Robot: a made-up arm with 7 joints.
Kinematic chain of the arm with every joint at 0, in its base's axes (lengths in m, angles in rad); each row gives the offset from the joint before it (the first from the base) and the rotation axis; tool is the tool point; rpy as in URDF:
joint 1: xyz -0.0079 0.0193 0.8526 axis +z
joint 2: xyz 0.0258 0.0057 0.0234 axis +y
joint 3: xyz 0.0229 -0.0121 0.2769 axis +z
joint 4: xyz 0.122 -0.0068 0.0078 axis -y
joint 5: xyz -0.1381 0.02 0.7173 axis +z
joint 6: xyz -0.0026 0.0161 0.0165 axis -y
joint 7: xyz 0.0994 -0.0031 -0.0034 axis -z
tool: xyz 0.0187 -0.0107 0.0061 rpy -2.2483 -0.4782 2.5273
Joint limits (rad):
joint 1: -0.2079..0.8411
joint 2: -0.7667..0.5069
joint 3: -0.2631..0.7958
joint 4: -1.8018..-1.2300
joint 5: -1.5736..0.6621
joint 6: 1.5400..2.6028
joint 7: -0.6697..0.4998
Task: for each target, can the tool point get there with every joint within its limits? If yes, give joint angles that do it. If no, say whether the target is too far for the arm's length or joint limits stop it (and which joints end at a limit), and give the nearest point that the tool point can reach.
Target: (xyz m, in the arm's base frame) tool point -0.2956 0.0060 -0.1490
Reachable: no: joint limits stop it (at a limit: joint 1, joint 2, joint 4, joint 5, joint 6, joint 7) | nearest point 0.1064 0.9877 0.7004 | short by 1.359 m
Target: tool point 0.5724 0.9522 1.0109
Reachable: yes | joints 0.5144 0.3878 0.5380 -1.5695 -0.5248 2.1199 -0.1017
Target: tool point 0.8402 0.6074 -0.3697
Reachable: no: too far | nearest point 0.8180 0.5920 0.5698 | short by 0.940 m
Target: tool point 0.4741 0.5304 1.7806
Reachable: yes | joints 0.2435 -0.3379 0.4122 -1.3089 -0.4484 1.8146 0.0353
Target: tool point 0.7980 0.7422 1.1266
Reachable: yes | joints 0.2707 0.2996 0.4868 -1.5345 -0.5259 2.2300 -0.0153
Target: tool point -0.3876 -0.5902 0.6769
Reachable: no: joint limits stop it (at a limit: joint 1, joint 2, joint 3, joint 4, joint 5, joint 6, joint 7) | nearest point 0.8862 -0.4764 0.7040 | short by 1.279 m
